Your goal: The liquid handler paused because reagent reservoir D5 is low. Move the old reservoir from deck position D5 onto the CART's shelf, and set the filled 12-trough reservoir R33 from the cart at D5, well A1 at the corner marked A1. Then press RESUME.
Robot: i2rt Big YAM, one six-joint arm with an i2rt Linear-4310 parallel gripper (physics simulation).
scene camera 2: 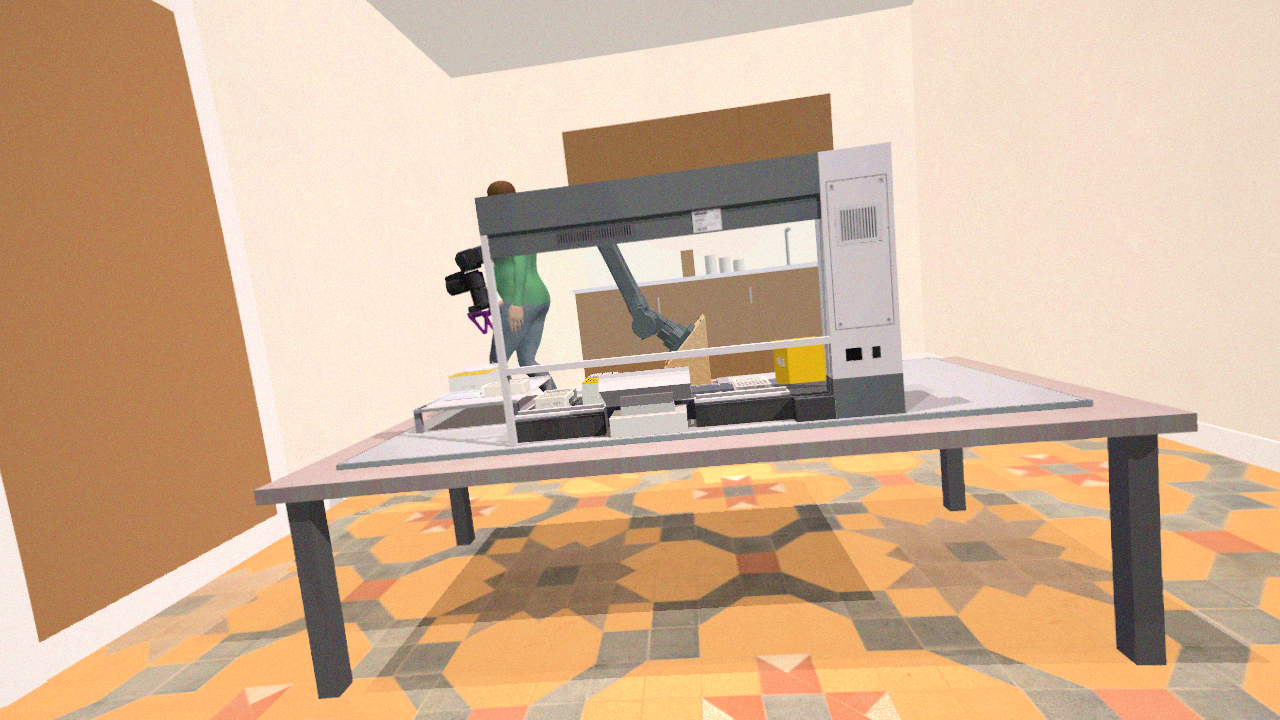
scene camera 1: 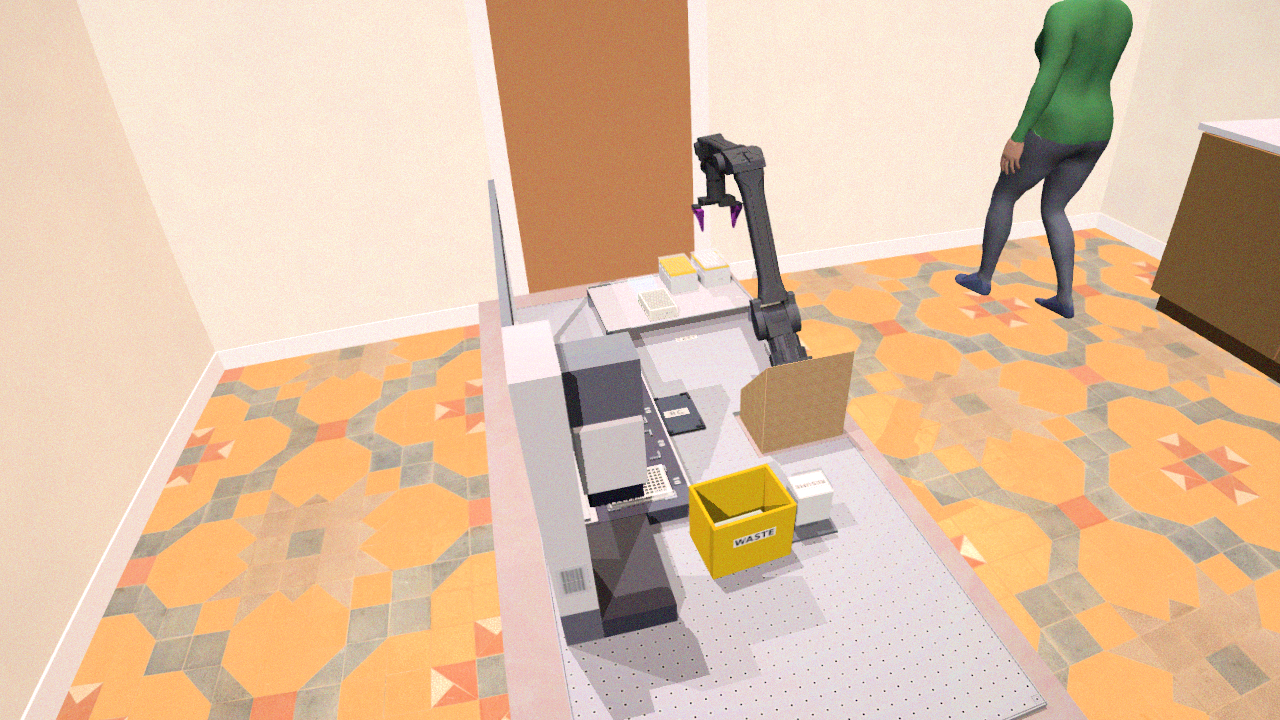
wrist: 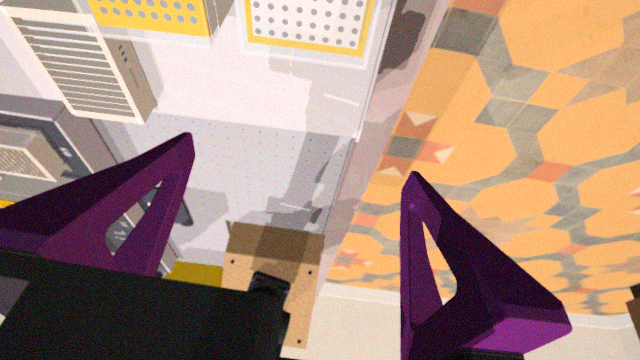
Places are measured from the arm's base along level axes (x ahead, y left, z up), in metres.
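Where they show: gripper, between the fingertips: (scene camera 2: 490,332) (scene camera 1: 718,229) (wrist: 302,162); arm's base, origin of its link: (scene camera 1: 792,371).
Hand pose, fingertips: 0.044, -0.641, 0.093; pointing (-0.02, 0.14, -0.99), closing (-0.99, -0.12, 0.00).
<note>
Each offset is from my fingertips to the top centre of the thing, as dx, dy, dz. "*": to the spot under its first point.
My gripper (scene camera 1: 718,226) (scene camera 2: 482,329) (wrist: 302,162) has purple fingers spread wide, open and empty. It hangs high above the right edge of the cart's shelf (scene camera 1: 617,304) (wrist: 225,85). A cream reservoir with parallel troughs {+0.207, +0.135, -0.145} (scene camera 1: 657,304) (wrist: 82,67) stands on the shelf, left of the fingers in the wrist view; its side lettering is unreadable. Another cream labware piece {+0.401, +0.368, -0.155} (scene camera 2: 554,398) (wrist: 27,155) sits on the liquid handler's deck beyond it; its position label is unreadable. The liquid handler (scene camera 1: 537,420) (scene camera 2: 859,259) hides part of its deck in scene camera 1. I cannot make out a RESUME button.
A yellow-topped tip box {+0.125, -0.017, -0.106} (scene camera 1: 677,271) (wrist: 150,15) and a white-topped one {+0.019, -0.036, -0.106} (scene camera 1: 711,266) (wrist: 310,22) share the shelf. A wooden panel (scene camera 1: 805,402) stands by the arm's base. A yellow waste bin {+0.151, +0.995, -0.101} (scene camera 1: 742,532), a white box {+0.008, +0.959, -0.132} (scene camera 1: 812,497) and a dark pad {* +0.206, +0.575, -0.228} (scene camera 1: 680,413) stand on the table. A person (scene camera 1: 1074,89) stands behind.
</note>
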